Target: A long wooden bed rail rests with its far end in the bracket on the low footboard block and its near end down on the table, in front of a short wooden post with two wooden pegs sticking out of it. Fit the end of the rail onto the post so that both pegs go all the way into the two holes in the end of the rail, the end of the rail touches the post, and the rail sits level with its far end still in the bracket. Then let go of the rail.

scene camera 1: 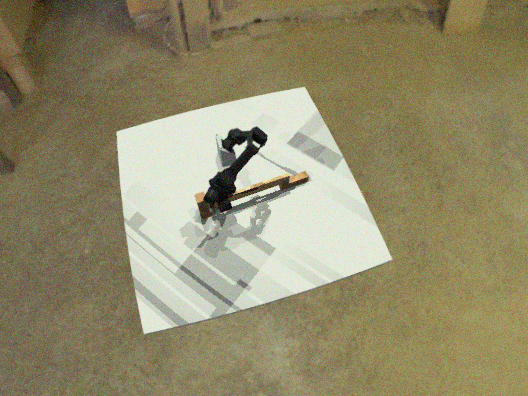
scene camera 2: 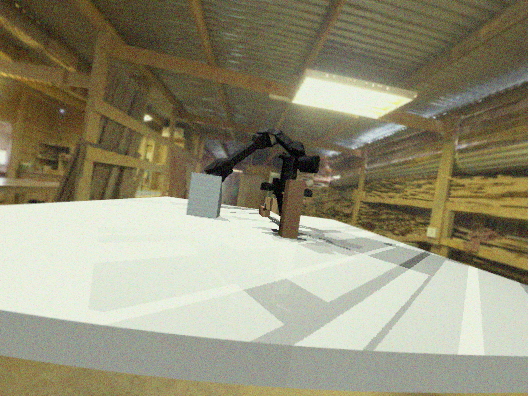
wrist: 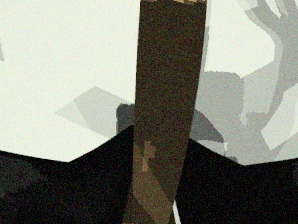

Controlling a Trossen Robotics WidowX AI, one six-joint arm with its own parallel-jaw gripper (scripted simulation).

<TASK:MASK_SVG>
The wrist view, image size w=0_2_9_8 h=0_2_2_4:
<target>gripper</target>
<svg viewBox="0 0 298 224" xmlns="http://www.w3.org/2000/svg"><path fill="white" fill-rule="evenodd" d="M189 137L180 185L178 185L176 197L174 197L181 224L298 224L298 157L291 160L270 161L270 163L267 161L267 163L239 165L234 163L233 160L226 159L225 156L218 155L216 151L210 151L205 145L200 145L200 143ZM134 125L130 125L125 131L118 132L117 135L110 137L110 140L106 141L106 143L98 145L97 148L84 153L80 157L76 157L73 161L68 161L68 163L63 163L61 160L17 155L17 153L4 152L0 149L0 224L121 224L122 218L124 218L126 197L128 197L130 188L130 177L132 177Z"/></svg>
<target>long wooden rail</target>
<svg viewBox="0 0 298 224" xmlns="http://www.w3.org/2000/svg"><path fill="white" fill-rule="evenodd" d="M208 0L141 0L140 12L138 12L136 108L134 108L133 224L168 224L174 197L176 197L178 185L180 185L190 127L192 127L198 83L200 83L202 51L204 51L206 12L208 12L206 11L206 7L208 7L206 2Z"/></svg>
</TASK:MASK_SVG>
